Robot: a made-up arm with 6 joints. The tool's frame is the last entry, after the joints.
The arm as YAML. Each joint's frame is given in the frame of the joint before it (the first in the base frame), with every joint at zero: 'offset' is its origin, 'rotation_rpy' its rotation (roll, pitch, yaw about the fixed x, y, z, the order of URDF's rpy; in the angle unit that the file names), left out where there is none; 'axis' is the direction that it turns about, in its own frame. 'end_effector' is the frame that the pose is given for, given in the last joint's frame.
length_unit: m
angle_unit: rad
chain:
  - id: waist
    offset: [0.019, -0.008, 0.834]
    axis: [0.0, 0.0, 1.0]
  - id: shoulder
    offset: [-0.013, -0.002, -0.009]
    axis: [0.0, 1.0, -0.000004]
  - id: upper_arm
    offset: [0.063, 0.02, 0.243]
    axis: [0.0, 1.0, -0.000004]
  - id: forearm
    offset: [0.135, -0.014, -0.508]
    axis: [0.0, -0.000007, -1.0]
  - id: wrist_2
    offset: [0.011, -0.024, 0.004]
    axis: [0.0, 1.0, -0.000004]
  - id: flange
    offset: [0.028, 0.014, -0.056]
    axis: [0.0, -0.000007, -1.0]
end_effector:
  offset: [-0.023, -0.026, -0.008]
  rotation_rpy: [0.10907, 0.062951, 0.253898]
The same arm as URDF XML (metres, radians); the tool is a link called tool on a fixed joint. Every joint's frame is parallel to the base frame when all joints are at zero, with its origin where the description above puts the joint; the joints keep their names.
<robot name="arm">
  <link name="base_link"/>
  <link name="link1"/>
  <link name="link2"/>
  <link name="link3"/>
  <link name="link4"/>
  <link name="link5"/>
  <link name="link6"/>
  <link name="tool"/>
  <joint name="waist" type="continuous">
    <parent link="base_link"/>
    <child link="link1"/>
    <origin xyz="0.0190 -0.0080 0.8340" rpy="0.0000 0.0000 0.0000"/>
    <axis xyz="0 0 1"/>
  </joint>
  <joint name="shoulder" type="continuous">
    <parent link="link1"/>
    <child link="link2"/>
    <origin xyz="-0.0130 -0.0020 -0.0090" rpy="0.0000 0.0000 0.0000"/>
    <axis xyz="0 1 0"/>
  </joint>
  <joint name="upper_arm" type="continuous">
    <parent link="link2"/>
    <child link="link3"/>
    <origin xyz="0.0630 0.0200 0.2430" rpy="0.0000 0.0000 0.0000"/>
    <axis xyz="0 1 0"/>
  </joint>
  <joint name="forearm" type="continuous">
    <parent link="link3"/>
    <child link="link4"/>
    <origin xyz="0.1350 -0.0140 -0.5080" rpy="0.0000 0.0000 0.0000"/>
    <axis xyz="0 0 -1"/>
  </joint>
  <joint name="wrist_2" type="continuous">
    <parent link="link4"/>
    <child link="link5"/>
    <origin xyz="0.0110 -0.0240 0.0040" rpy="0.0000 0.0000 0.0000"/>
    <axis xyz="0 1 0"/>
  </joint>
  <joint name="flange" type="continuous">
    <parent link="link5"/>
    <child link="link6"/>
    <origin xyz="0.0280 0.0140 -0.0560" rpy="0.0000 0.0000 0.0000"/>
    <axis xyz="0 0 -1"/>
  </joint>
  <joint name="tool_joint" type="fixed">
    <parent link="link6"/>
    <child link="tool"/>
    <origin xyz="-0.0230 -0.0260 -0.0080" rpy="0.1091 0.0630 0.2539"/>
  </joint>
</robot>

